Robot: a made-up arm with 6 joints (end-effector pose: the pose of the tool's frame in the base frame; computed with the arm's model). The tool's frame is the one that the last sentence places.
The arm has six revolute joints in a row. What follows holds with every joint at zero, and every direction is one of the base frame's. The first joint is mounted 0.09 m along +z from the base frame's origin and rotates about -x. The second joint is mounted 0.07 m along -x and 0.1 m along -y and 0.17 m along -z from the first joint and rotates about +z. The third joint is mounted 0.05 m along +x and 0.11 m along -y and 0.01 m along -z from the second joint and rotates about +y. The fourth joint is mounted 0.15 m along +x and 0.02 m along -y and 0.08 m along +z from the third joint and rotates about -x. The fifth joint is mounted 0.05 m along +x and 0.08 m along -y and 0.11 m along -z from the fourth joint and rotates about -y. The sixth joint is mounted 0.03 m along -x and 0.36 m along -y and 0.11 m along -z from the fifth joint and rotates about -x. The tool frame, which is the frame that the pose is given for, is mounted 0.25 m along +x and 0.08 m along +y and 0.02 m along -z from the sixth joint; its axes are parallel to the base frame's.
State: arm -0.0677 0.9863 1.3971 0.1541 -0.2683 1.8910
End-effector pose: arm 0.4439 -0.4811 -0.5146 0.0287 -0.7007 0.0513 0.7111
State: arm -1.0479 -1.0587 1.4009 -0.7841 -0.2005 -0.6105
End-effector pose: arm -0.3712 0.5379 -0.2414 0.1462 -0.7392 -0.5144 0.4093
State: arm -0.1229 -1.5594 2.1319 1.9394 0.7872 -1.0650
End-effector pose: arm -0.0493 -0.2163 -0.6840 0.6362 0.6499 0.4039 0.0993
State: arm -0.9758 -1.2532 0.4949 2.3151 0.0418 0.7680
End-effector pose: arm 0.0819 -0.5290 -0.4930 0.5256 -0.6112 0.4052 0.4313
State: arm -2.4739 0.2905 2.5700 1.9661 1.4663 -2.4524
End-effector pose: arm -0.0264 0.3981 0.7149 0.4763 0.0195 -0.3310 -0.8143
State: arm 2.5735 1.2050 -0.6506 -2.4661 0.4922 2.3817
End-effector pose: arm -0.2238 -0.4182 -0.1732 0.3926 -0.8057 0.4046 0.1815
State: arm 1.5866 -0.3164 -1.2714 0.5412 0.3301 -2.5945
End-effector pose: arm -0.3283 0.3133 0.7337 0.7296 0.0092 0.1250 0.6723
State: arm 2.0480 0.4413 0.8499 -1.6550 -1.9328 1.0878
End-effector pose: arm -0.3395 -0.2825 0.3016 0.4700 -0.0334 0.8819 -0.0120
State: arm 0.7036 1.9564 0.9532 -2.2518 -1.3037 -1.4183
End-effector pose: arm -0.4851 -0.3214 -0.1360 0.0867 -0.1531 -0.6759 0.7156
